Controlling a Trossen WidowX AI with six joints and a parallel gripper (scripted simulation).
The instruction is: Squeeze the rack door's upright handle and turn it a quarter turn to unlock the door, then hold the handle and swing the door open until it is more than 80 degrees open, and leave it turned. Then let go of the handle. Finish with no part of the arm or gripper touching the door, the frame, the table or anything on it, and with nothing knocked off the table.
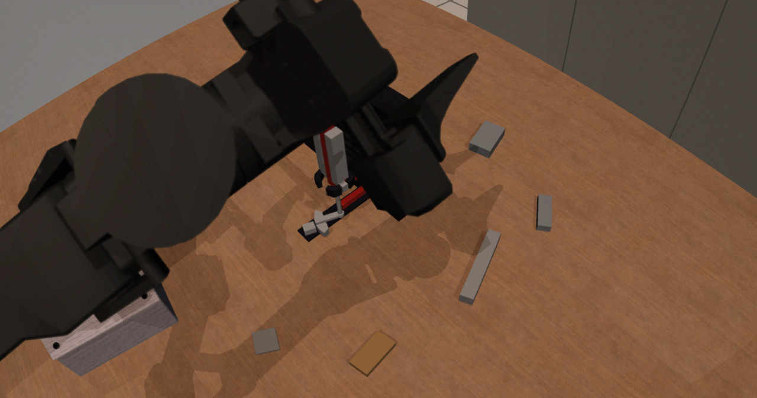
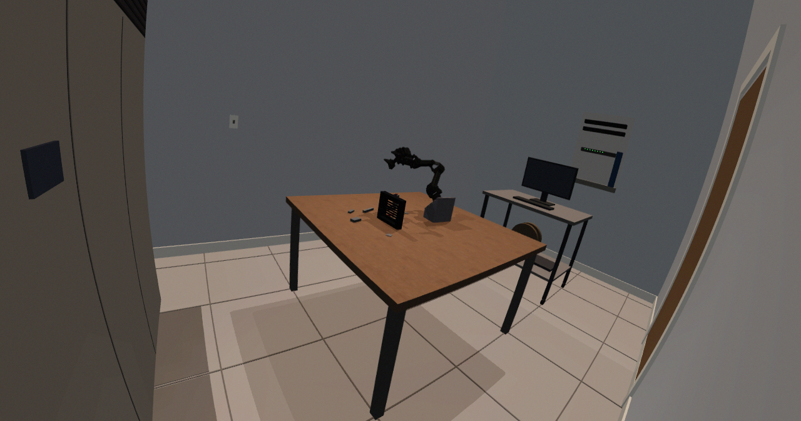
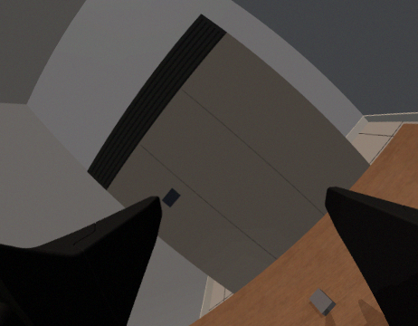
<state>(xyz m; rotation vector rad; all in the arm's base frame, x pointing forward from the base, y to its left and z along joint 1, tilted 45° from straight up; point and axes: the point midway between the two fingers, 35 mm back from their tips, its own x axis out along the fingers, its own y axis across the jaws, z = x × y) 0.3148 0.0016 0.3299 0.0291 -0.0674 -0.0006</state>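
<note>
My gripper tip is 16 cm to the right of the handle and 29 cm above it. Also, from my gripper tip: brown tile (9 cm behind, 1 cm to the right, 38 cm below); small grey block (21 cm ahead, 2 cm to the right, 38 cm below); long grey bar (8 cm ahead, 1 cm to the right, 38 cm below).
</note>
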